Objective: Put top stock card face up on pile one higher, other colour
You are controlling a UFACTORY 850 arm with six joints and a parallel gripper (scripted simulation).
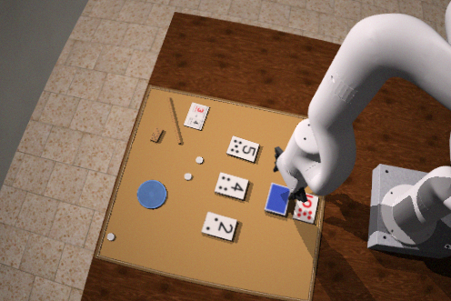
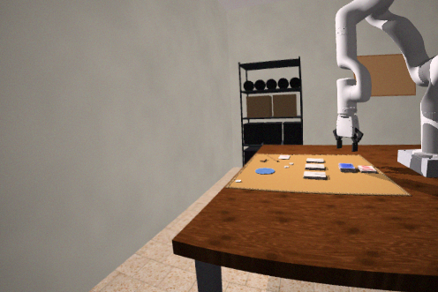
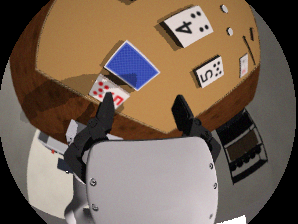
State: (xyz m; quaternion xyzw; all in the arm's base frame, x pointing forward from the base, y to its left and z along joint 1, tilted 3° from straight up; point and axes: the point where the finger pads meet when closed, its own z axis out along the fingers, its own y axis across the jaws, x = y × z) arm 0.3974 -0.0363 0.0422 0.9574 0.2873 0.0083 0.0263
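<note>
My gripper is now 30 mm to the right of the blue-backed card and 80 mm above it. Round my hand: tan card cloth: 180 mm ahead, 10 mm to the left, 110 mm below.
</note>
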